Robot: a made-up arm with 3 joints. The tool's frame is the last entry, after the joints. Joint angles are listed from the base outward. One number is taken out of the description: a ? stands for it. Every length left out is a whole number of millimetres.
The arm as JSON. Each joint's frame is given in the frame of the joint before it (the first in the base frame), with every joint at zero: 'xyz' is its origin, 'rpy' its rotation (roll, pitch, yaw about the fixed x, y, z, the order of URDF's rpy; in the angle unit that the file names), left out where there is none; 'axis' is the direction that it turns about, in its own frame. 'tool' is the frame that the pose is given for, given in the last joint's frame.
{
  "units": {
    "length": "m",
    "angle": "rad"
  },
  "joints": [
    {
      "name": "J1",
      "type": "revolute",
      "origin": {
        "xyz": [
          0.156,
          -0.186,
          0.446
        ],
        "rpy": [
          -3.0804,
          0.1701,
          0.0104
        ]
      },
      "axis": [
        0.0,
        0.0,
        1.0
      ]
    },
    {
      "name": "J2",
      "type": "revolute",
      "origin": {
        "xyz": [
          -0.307,
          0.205,
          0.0
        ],
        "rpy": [
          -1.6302,
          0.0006,
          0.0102
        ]
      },
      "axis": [
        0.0,
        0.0,
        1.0
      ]
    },
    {
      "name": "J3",
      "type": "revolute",
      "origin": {
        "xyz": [
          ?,
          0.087,
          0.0
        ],
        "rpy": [
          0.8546,
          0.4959,
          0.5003
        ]
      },
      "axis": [
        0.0,
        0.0,
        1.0
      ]
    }
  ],
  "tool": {
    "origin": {
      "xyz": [
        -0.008,
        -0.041,
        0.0
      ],
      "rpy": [
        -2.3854,
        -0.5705,
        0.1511
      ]
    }
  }
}
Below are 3 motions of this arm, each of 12 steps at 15 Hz.
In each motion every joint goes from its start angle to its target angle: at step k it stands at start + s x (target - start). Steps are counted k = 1, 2, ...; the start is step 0. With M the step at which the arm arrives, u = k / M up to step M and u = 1 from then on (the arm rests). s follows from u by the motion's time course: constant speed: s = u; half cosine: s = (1 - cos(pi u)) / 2; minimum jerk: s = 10 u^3 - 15 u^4 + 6 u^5.
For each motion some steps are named. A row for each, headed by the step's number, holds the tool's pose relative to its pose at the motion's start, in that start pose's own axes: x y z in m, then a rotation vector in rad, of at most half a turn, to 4 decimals.
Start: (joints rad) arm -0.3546 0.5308 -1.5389
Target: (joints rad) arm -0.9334 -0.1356 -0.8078
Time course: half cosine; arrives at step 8
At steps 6, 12:
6: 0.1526 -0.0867 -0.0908 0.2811 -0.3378 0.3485
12: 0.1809 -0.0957 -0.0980 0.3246 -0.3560 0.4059

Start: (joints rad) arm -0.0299 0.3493 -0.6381
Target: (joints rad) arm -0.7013 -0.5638 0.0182
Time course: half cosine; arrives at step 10
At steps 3, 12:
3: 0.0350 -0.0269 -0.0320 0.1282 0.0314 0.1081
12: 0.1758 -0.0645 -0.1455 0.3806 0.3280 0.4308

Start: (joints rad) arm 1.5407 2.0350 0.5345
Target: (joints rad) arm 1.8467 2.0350 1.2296
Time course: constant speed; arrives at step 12
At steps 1, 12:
1: 0.0016 0.0128 -0.0003 0.0163 -0.0326 -0.0148
12: 0.0018 0.1515 -0.0106 0.2403 -0.3767 -0.1500

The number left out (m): 0.105
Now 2 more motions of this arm.
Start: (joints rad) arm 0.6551 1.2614 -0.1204
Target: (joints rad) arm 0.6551 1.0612 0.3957
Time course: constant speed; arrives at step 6
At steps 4, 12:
4: 0.0169 0.0077 -0.0113 0.1815 -0.0649 -0.2143
12: 0.0252 0.0103 -0.0171 0.2610 -0.0976 -0.3300

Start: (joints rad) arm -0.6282 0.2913 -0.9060
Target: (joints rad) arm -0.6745 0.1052 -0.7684
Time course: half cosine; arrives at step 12
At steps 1, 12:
1: 0.0004 -0.0002 -0.0003 0.0022 0.0006 0.0010
12: 0.0239 -0.0071 -0.0165 0.1281 0.0420 0.0504

